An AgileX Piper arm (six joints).
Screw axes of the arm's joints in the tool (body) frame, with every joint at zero. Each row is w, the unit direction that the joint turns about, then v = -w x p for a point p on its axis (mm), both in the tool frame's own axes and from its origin. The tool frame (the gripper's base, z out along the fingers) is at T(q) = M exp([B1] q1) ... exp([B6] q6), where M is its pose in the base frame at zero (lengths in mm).
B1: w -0.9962 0 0.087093 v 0 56.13 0
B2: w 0 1 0 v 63.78 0 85.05
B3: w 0 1 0 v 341.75 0 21.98
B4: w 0 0 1 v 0 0 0
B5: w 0 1 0 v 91 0 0
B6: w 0 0 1 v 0 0 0
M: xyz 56.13 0 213.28 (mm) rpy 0 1.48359 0 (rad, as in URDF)
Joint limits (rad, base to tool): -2.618..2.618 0..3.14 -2.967..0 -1.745..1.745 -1.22..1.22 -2.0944..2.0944
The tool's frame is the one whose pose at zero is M.
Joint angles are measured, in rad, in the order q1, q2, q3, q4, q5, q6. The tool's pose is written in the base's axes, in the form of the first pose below.
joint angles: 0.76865, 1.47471, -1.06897, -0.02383, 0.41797, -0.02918
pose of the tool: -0.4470, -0.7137, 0.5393, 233.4; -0.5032, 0.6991, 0.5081, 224.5; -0.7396, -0.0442, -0.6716, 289.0; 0, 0, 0, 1
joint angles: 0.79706, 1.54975, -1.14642, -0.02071, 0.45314, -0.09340
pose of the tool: -0.4036, -0.7606, 0.5085, 240.4; -0.5730, 0.6434, 0.5076, 244.9; -0.7133, -0.0866, -0.6955, 285.8; 0, 0, 0, 1
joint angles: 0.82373, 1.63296, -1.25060, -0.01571, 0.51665, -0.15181
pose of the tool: -0.3660, -0.8013, 0.4733, 248.5; -0.6376, 0.5864, 0.4997, 267.3; -0.6779, -0.1189, -0.7255, 284.5; 0, 0, 0, 1
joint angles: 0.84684, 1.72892, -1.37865, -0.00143, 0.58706, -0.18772
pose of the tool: -0.3482, -0.8290, 0.4377, 258.7; -0.6774, 0.5452, 0.4939, 292.5; -0.6480, -0.1245, -0.7514, 283.4; 0, 0, 0, 1
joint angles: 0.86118, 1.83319, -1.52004, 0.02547, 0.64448, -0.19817
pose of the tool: -0.3550, -0.8410, 0.4083, 271.6; -0.6847, 0.5313, 0.4989, 318.4; -0.6365, -0.1025, -0.7644, 281.4; 0, 0, 0, 1
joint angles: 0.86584, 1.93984, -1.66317, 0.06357, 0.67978, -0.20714
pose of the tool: -0.3663, -0.8458, 0.3880, 286.9; -0.6727, 0.5288, 0.5176, 342.8; -0.6429, -0.0714, -0.7626, 277.4; 0, 0, 0, 1
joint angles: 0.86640, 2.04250, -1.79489, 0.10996, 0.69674, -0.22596
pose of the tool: -0.3720, -0.8510, 0.3706, 301.7; -0.6549, 0.5236, 0.5449, 364.9; -0.6578, -0.0401, -0.7522, 270.2; 0, 0, 0, 1
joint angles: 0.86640, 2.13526, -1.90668, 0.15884, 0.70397, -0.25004
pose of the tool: -0.3750, -0.8574, 0.3524, 313.8; -0.6382, 0.5145, 0.5727, 383.6; -0.6724, -0.0101, -0.7401, 260.0; 0, 0, 0, 1
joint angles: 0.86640, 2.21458, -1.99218, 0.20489, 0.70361, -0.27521
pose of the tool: -0.3781, -0.8635, 0.3337, 323.0; -0.6252, 0.5040, 0.5959, 398.5; -0.6828, 0.0167, -0.7304, 247.2; 0, 0, 0, 1
